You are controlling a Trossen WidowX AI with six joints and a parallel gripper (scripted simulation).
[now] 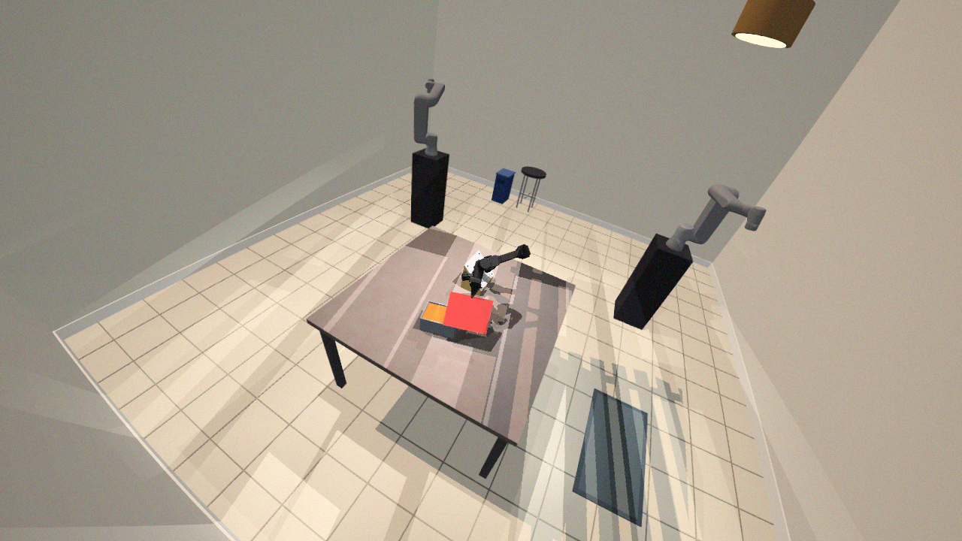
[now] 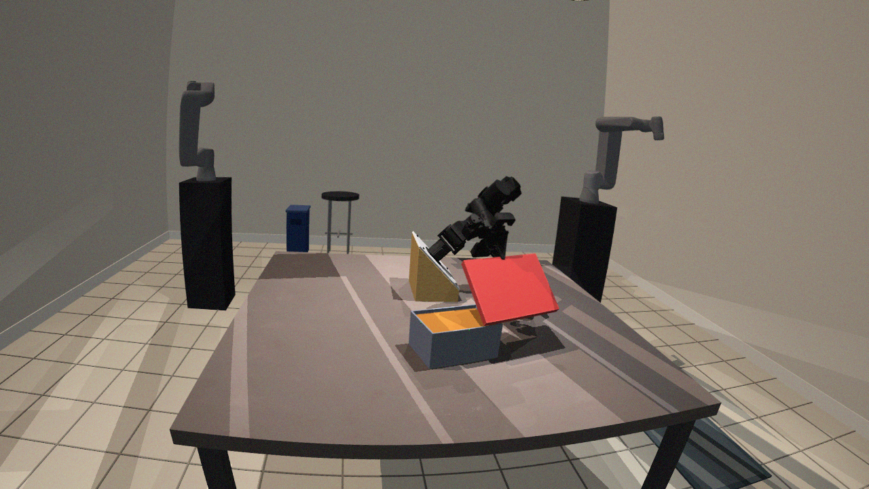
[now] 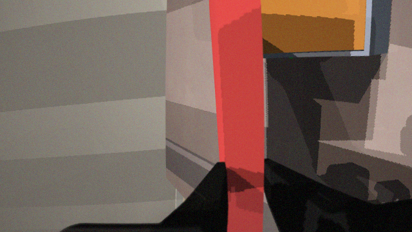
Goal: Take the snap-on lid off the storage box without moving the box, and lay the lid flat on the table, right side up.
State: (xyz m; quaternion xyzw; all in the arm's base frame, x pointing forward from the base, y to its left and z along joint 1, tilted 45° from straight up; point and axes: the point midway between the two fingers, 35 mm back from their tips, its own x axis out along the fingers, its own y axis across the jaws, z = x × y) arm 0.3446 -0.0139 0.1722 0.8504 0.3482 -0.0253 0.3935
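Now: the snap-on lid 6 cm ahead of my gripper tip, 5 cm below it and 2 cm to the left of it. The rest, counted from my gripper tip: storage box 18 cm below, 14 cm to the right, 8 cm ahead.
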